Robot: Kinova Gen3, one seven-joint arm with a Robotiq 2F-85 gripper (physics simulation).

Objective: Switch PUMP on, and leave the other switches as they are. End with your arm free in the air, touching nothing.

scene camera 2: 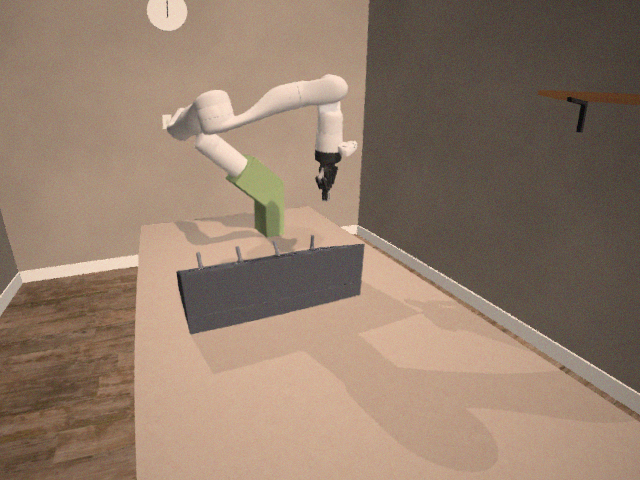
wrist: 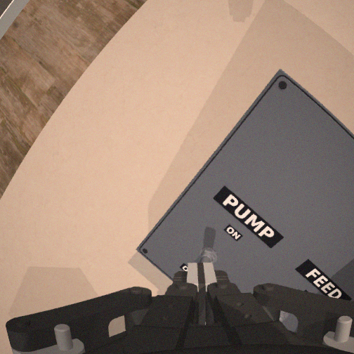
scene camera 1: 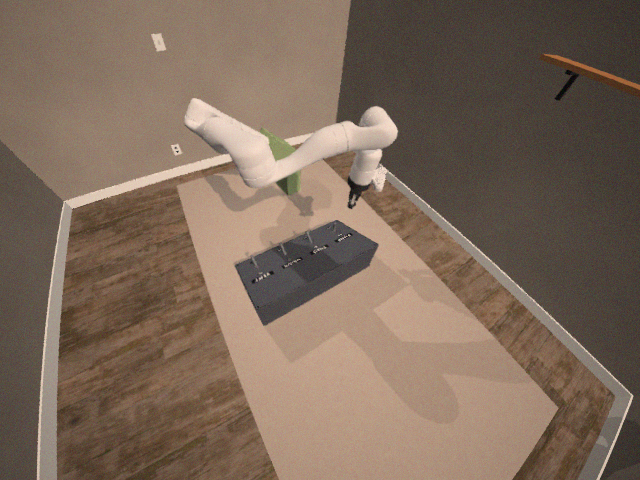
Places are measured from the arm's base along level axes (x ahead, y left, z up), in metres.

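Pixels of known places: gripper, fingertip midpoint: (scene camera 2: 325, 200) (scene camera 1: 350, 206); arm's base at its link origin: (scene camera 2: 239, 167).
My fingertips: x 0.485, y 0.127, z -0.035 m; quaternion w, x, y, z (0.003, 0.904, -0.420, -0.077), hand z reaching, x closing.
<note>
Ahead of a thing's pixels: the offset from my fingertips to its middle. "*": to the spot under its first point.
A dark grey switch box @[dy -0.202, dx +0.025, dz -0.199 m] (scene camera 1: 296, 298) (scene camera 2: 273, 291) (wrist: 270, 150) stands on the mat. The PUMP label @[dy -0.022, dx +0.027, dz -0.143 m] (scene camera 1: 343, 237) (wrist: 248, 216) is at its right end in scene camera 1. The PUMP switch @[dy -0.020, dx -0.043, dz -0.145 m] (scene camera 1: 334, 226) (scene camera 2: 312, 241) (wrist: 207, 254) is a small metal lever; in the wrist view my fingertips partly cover it and the OFF label, so its lean is unclear. An ON label (wrist: 233, 232) shows beside it. My gripper (scene camera 1: 351, 207) (scene camera 2: 324, 198) (wrist: 199, 278) is shut and empty, in the air above and behind the box's PUMP end, apart from the lever.
Three other levers stand in the row: one at the left end @[* dy -0.381, dx -0.065, dz -0.145 m] (scene camera 1: 253, 260) (scene camera 2: 199, 259), one beside it @[dy -0.260, dx -0.063, dz -0.150 m] (scene camera 1: 283, 249) (scene camera 2: 238, 254), and one beside PUMP @[dy -0.140, dx -0.059, dz -0.150 m] (scene camera 1: 309, 237) (scene camera 2: 276, 248). The FEED label (wrist: 324, 281) is next to PUMP's. A green arm mount (scene camera 1: 292, 180) (scene camera 2: 268, 193) stands behind.
</note>
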